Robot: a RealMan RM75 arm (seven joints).
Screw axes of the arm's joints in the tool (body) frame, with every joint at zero. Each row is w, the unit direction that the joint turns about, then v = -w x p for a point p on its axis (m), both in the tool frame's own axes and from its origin. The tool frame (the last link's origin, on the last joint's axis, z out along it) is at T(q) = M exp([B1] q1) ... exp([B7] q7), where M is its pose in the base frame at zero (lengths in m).
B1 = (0, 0, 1, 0.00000, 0.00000, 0.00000)
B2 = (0, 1, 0, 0.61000, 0.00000, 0.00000)
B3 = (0, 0, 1, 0.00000, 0.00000, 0.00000)
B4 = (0, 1, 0, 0.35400, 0.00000, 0.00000)
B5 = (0, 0, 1, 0.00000, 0.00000, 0.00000)
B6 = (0, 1, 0, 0.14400, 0.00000, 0.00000)
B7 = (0, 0, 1, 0.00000, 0.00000, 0.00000)
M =
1 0 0 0.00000
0 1 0 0.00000
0 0 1 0.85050
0 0 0 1
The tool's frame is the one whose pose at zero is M.
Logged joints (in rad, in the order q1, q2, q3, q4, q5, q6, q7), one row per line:
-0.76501 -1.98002 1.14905 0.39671 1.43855 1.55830 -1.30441
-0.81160 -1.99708 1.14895 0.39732 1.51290 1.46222 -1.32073
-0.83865 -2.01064 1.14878 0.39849 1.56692 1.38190 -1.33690
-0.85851 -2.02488 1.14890 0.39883 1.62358 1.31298 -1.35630
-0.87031 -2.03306 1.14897 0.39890 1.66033 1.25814 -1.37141
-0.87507 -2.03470 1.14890 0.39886 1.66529 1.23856 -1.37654
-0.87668 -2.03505 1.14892 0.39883 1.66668 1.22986 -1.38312
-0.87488 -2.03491 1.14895 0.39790 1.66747 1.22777 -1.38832
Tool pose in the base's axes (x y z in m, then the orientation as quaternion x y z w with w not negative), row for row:
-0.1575 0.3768 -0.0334 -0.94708 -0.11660 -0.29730 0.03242
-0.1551 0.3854 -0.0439 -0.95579 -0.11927 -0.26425 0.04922
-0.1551 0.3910 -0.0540 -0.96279 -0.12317 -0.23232 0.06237
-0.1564 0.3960 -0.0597 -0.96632 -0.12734 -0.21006 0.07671
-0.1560 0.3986 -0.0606 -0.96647 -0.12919 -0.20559 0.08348
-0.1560 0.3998 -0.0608 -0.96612 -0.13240 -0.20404 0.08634
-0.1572 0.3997 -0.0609 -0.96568 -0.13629 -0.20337 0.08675
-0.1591 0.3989 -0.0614 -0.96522 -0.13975 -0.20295 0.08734
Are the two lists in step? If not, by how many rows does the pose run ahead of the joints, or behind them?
The pose runs 1 row ahead of the joints: the pose in row i belongs to the joints in row i + 1.
